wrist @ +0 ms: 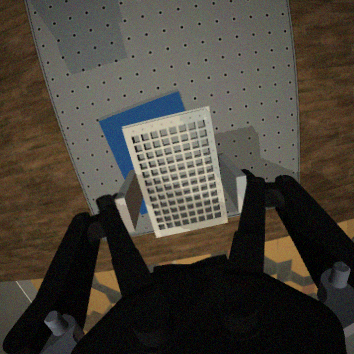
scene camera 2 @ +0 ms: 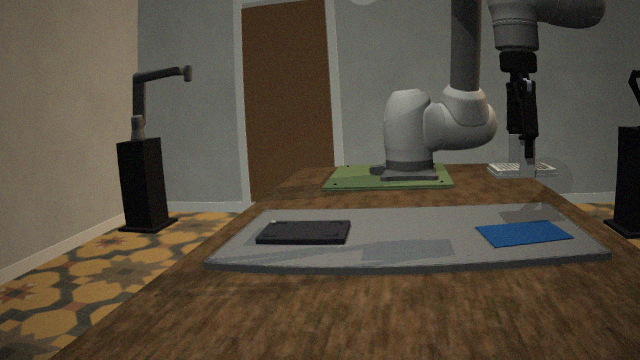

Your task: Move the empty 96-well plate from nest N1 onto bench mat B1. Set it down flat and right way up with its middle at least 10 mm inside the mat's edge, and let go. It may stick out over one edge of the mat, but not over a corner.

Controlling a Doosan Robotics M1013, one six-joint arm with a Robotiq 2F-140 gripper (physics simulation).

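Pixels of known places: gripper, fingertip midpoint: (wrist: 178, 174) (scene camera 2: 521, 173); arm's base, link origin: (scene camera 2: 409, 175).
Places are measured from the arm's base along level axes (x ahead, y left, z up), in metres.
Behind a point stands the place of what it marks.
The white 96-well plate (scene camera 2: 501, 169) {z 0.120, x 0.643, y 0.176 m} (wrist: 175, 172) {z 0.120, x 0.617, y 0.217 m} is level between the finger pads, its wells facing up. My gripper (scene camera 2: 522, 161) {z 0.107, x 0.614, y 0.224 m} (wrist: 178, 174) {z 0.107, x 0.614, y 0.224 m} is shut on its long sides and holds it in the air, well above the board. Bench mat B1, a flat blue rectangle (scene camera 2: 524, 233) {z 0.000, x 0.653, y 0.227 m} (wrist: 142, 114) {z 0.000, x 0.652, y 0.158 m}, lies on the grey board. In the wrist view the plate hides much of the mat; the mat's far edge and left side show past it. Nest N1, a low black holder (scene camera 2: 303, 232) {z 0.010, x 0.643, y -0.194 m}, is empty at the board's left in the scene view.
The grey perforated board (scene camera 2: 400, 220) {z -0.002, x 0.526, y -0.018 m} (wrist: 250, 55) {z -0.002, x 0.481, y 0.101 m} lies on the wooden table (scene camera 2: 350, 310) {z -0.015, x 0.911, y -0.070 m} (wrist: 325, 100) {z -0.015, x 0.347, y 0.182 m}. The arm's base stands on a green plate (scene camera 2: 350, 181) {z -0.001, x 0.079, y -0.183 m} behind the board. Dark pedestals (scene camera 2: 142, 185) (scene camera 2: 629, 180) stand beyond both sides of the table.
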